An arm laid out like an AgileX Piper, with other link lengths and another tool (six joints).
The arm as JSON. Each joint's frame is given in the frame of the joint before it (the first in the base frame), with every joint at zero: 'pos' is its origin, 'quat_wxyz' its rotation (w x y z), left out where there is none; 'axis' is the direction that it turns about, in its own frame. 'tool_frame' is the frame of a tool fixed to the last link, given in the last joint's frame.
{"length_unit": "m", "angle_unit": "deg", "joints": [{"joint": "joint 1", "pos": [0.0, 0.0, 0.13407], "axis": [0.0, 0.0, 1.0]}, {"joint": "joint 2", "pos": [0.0, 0.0, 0.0], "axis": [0.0, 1.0, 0.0]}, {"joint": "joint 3", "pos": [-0.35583, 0.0, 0.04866], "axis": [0.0, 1.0, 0.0]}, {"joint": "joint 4", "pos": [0.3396, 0.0, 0.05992], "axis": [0.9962, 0.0, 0.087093]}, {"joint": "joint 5", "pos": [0.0, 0.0, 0.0], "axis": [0.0, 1.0, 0.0]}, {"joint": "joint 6", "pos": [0.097, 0.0, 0.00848], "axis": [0.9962, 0.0, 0.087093]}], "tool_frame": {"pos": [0.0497, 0.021, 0.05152], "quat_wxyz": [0.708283, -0.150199, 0.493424, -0.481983]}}
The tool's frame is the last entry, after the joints.
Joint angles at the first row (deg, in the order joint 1, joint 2, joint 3, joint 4, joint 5, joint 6):
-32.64, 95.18, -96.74, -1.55, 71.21, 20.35
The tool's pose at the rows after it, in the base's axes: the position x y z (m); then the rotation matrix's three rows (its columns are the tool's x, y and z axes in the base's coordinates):
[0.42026 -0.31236 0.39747], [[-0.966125 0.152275 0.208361], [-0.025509 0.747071 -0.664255], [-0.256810 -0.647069 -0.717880]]
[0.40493 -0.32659 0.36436], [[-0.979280 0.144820 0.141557], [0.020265 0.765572 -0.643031], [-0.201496 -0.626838 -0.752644]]
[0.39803 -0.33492 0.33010], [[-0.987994 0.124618 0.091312], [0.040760 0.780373 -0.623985], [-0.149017 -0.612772 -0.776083]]
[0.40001 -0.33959 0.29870], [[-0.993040 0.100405 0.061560], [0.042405 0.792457 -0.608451], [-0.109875 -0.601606 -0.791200]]
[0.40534 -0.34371 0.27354], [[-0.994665 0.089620 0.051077], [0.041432 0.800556 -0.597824], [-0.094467 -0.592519 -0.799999]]
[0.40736 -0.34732 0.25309], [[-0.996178 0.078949 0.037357], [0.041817 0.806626 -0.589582], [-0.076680 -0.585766 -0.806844]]
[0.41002 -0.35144 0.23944], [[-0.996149 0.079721 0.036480], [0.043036 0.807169 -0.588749], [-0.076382 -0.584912 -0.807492]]
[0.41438 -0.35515 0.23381], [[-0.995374 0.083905 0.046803], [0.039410 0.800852 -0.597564], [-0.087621 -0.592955 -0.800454]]
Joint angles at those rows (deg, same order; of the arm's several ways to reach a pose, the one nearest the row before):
-36.48, 95.18, -91.50, -2.11, 71.21, 20.35
-38.68, 95.75, -87.77, -2.38, 70.82, 20.35
-39.71, 97.03, -84.53, -3.08, 69.62, 20.35
-39.85, 99.07, -82.48, -3.65, 67.95, 20.35
-39.85, 101.14, -81.25, -3.65, 65.79, 20.35
-39.98, 102.80, -80.28, -3.88, 64.31, 20.35
-40.16, 104.06, -79.72, -3.88, 62.53, 20.35
-40.16, 104.89, -79.71, -4.01, 60.81, 20.35

